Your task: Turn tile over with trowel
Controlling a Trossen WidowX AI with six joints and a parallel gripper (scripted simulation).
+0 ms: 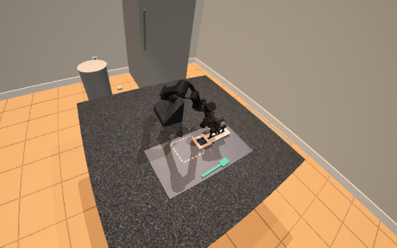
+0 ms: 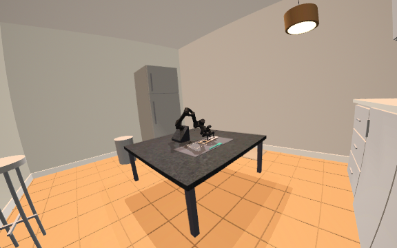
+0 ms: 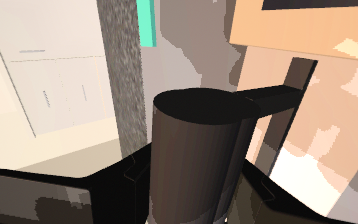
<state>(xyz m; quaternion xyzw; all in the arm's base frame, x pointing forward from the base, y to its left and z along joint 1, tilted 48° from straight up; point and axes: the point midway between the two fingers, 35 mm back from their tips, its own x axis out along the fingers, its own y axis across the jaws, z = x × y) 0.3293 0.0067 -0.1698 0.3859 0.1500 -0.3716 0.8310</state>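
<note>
Now: gripper tip 3 cm short of the grey mat, 15 cm to the left of it and 7 cm above it. Round my gripper tip: teal trowel (17 cm ahead, 13 cm to the right, 5 cm below); then cream tile (3 cm behind, 10 cm to the right, 5 cm below).
</note>
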